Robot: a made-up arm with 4 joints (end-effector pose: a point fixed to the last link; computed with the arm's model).
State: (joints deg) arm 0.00 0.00 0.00 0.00
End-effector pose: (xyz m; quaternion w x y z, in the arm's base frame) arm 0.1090 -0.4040 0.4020 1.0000 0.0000 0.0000 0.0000
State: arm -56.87 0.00 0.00 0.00
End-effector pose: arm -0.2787 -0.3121 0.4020 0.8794 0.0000 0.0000 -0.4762
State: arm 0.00 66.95 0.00 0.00
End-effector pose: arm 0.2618 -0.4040 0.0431 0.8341 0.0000 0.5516 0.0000
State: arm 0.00 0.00 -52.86 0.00
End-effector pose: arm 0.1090 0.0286 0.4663 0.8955 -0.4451 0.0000 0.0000
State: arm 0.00 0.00 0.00 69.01
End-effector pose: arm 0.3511 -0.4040 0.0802 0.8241 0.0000 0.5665 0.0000
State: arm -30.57 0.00 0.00 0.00
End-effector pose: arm -0.1116 -0.4033 0.4020 0.9646 0.0000 0.0000 -0.2636
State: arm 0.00 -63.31 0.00 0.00
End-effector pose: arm -0.2620 -0.4040 0.4137 0.8512 0.0000 -0.5248 0.0000
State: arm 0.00 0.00 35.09 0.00
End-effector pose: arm 0.1090 -0.5846 0.1672 0.9535 0.3015 0.0000 0.0000
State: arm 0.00 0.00 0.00 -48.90
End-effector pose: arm -0.1837 -0.4040 0.3717 0.9103 0.0000 -0.4139 0.0000
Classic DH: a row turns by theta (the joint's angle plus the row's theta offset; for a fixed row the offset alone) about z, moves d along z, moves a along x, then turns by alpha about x. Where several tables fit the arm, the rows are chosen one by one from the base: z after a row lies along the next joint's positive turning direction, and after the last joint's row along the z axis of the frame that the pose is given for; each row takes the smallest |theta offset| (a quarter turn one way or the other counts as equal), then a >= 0, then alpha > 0; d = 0 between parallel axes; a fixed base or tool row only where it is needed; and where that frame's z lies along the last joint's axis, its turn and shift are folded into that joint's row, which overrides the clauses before.
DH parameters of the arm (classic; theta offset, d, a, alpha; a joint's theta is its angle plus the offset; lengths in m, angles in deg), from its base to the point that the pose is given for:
joint 1: 0 0.107 -0.086 -90
joint 2: 90 -0.123 0.108 90
joint 3: 0 0.082 -0.066 -90
joint 4: -90 -0.281 0.113 90
tool (fixed): 0 0.337 0 0

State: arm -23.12 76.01 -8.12 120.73
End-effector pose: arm -0.4187 -0.2887 -0.2628 0.1477 -0.1336 -0.9800 -0.0027
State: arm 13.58 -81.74 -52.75 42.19
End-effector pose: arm -0.2558 -0.1669 0.5325 0.8835 -0.1715 -0.3257 -0.2897
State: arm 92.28 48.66 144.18 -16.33
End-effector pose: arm 0.1608 -0.4777 -0.3704 0.5732 0.4944 0.6380 -0.1412
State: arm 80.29 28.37 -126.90 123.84
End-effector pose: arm 0.1744 0.2685 0.1815 0.5089 -0.7396 -0.0562 -0.4368
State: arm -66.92 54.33 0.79 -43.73
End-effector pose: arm -0.3383 -0.2502 0.3241 0.8278 0.0547 0.0746 -0.5533
